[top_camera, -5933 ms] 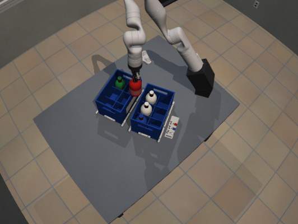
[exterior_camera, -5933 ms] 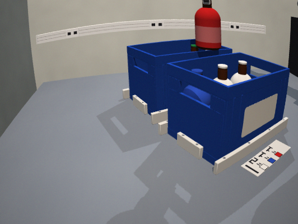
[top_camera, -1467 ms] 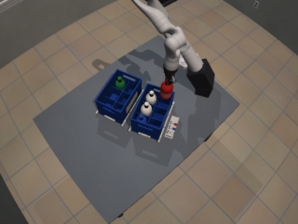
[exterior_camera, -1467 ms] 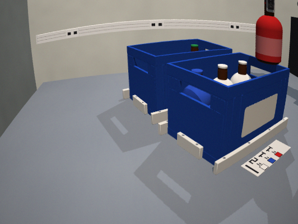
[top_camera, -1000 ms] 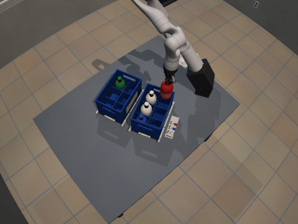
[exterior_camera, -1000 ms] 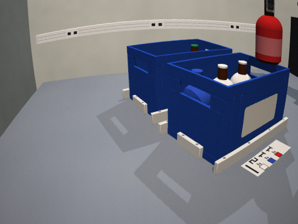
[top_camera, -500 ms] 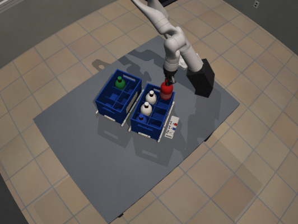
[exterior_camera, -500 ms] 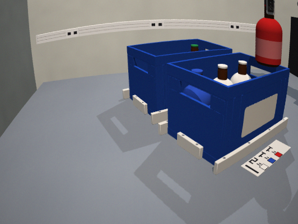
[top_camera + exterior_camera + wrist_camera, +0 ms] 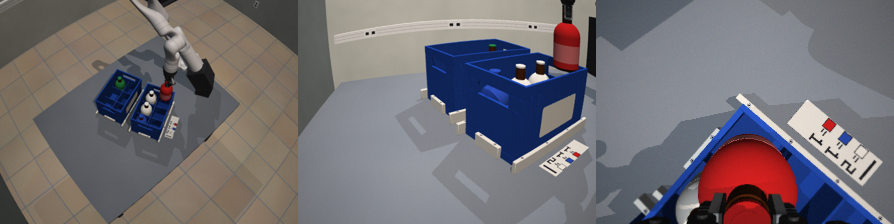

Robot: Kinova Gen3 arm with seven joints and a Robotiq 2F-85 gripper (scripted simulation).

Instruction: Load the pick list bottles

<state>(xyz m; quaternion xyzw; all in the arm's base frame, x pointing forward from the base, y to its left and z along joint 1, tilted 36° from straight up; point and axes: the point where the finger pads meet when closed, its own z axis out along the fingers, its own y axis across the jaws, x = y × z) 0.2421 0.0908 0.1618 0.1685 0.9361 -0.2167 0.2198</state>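
Right now the red-label bottle is 7 cm below my hand. From my hand the other things lie so: white bottle 4 cm ahead, 8 cm to the right, 23 cm below; then pick list 5 cm ahead, 13 cm to the left, 32 cm below; then blue-label bottle 20 cm ahead, 1 cm to the right, 23 cm below.
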